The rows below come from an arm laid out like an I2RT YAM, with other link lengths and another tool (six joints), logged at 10 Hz.
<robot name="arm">
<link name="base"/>
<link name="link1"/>
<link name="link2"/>
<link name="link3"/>
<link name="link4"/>
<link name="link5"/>
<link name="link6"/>
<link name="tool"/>
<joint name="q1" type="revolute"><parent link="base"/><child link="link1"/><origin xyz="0 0 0.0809" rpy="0 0 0"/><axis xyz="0 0 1"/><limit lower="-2.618" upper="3.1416"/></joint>
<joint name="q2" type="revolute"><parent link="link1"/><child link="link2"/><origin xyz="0.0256 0.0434 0.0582" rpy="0 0 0"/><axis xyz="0 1 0"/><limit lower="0" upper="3.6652"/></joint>
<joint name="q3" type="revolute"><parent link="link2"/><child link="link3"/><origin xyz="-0.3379 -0.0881 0" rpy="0 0 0"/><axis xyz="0 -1 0"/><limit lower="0" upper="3.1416"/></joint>
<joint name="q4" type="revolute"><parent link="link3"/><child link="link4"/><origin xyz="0.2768 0.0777 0.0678" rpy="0 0 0"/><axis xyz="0 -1 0"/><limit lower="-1.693" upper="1.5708"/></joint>
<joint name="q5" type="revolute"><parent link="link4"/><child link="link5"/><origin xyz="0.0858 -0.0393 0.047" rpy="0 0 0"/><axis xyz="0 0 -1"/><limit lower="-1.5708" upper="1.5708"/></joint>
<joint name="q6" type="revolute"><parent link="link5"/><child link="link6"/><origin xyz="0.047 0 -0.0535" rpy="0 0 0"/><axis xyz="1 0 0"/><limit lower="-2.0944" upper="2.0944"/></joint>
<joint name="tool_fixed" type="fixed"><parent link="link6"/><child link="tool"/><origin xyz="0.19 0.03 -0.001" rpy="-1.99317 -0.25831 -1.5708"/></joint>
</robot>
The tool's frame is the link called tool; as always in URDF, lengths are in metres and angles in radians.
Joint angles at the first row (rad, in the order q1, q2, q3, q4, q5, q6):
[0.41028, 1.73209, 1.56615, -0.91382, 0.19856, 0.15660]
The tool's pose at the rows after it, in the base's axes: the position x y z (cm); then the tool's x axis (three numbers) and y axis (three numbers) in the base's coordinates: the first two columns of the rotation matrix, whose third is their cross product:
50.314 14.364 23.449 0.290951 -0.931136 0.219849 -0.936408 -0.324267 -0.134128
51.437 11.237 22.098 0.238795 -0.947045 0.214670 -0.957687 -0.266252 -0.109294
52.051 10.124 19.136 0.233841 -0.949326 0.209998 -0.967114 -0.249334 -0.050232
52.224 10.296 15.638 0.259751 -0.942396 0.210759 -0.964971 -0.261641 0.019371
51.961 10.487 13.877 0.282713 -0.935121 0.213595 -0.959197 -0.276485 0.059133
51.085 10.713 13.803 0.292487 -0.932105 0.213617 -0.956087 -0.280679 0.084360
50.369 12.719 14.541 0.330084 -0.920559 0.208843 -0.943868 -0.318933 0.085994
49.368 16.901 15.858 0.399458 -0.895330 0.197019 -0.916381 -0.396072 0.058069
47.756 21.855 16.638 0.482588 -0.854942 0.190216 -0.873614 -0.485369 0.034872
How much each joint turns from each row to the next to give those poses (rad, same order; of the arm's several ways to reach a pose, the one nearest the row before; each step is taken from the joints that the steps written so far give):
[-0.08660, -0.03585, 0.01221, 0.02899, 0.00000, 0.00038]
[-0.06675, 0.02784, -0.00001, 0.00306, -0.00763, -0.00153]
[-0.02709, 0.05837, -0.00036, 0.00036, -0.00840, -0.00534]
[0.00114, 0.06750, -0.00234, 0.00232, -0.00267, -0.01145]
[0.00457, 0.03053, -0.00418, -0.00267, 0.00000, -0.01259]
[0.00955, -0.00153, 0.00534, -0.03281, 0.00306, 0.00383]
[0.03854, -0.00687, 0.01754, -0.02632, -0.00496, 0.00039]
[0.07552, -0.01906, 0.01034, -0.00193, -0.01488, -0.00039]
[0.09500, -0.01069, 0.00379, 0.00840, -0.00915, -0.00038]

